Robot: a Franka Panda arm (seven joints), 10 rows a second.
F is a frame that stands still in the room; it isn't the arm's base.
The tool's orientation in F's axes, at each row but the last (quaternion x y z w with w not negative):
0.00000 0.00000 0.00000 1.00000
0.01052 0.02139 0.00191 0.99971
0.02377 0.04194 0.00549 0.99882
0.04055 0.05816 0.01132 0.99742
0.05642 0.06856 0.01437 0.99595
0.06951 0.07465 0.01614 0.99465
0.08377 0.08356 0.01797 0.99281
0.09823 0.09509 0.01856 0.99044
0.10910 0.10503 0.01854 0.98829
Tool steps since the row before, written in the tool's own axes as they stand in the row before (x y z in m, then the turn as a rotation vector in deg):
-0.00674 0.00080 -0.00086 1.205 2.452 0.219
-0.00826 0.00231 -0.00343 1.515 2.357 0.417
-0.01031 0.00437 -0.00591 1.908 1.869 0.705
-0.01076 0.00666 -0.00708 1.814 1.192 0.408
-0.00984 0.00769 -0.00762 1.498 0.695 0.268
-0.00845 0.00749 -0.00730 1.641 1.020 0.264
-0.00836 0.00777 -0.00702 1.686 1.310 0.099
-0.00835 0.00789 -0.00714 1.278 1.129 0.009
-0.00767 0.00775 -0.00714 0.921 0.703 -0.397
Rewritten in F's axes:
-0.00674 0.00080 -0.00086 1.205 2.452 0.219
-0.00841 0.00235 -0.00302 1.524 2.354 0.402
-0.01081 0.00451 -0.00481 1.944 1.858 0.632
-0.01163 0.00691 -0.00522 1.828 1.205 0.293
-0.01096 0.00812 -0.00529 1.506 0.715 0.141
-0.00961 0.00805 -0.00486 1.639 1.043 0.162
-0.00959 0.00839 -0.00415 1.650 1.358 0.043
-0.00971 0.00863 -0.00377 1.235 1.176 -0.004
-0.00911 0.00862 -0.00355 0.806 0.825 -0.412

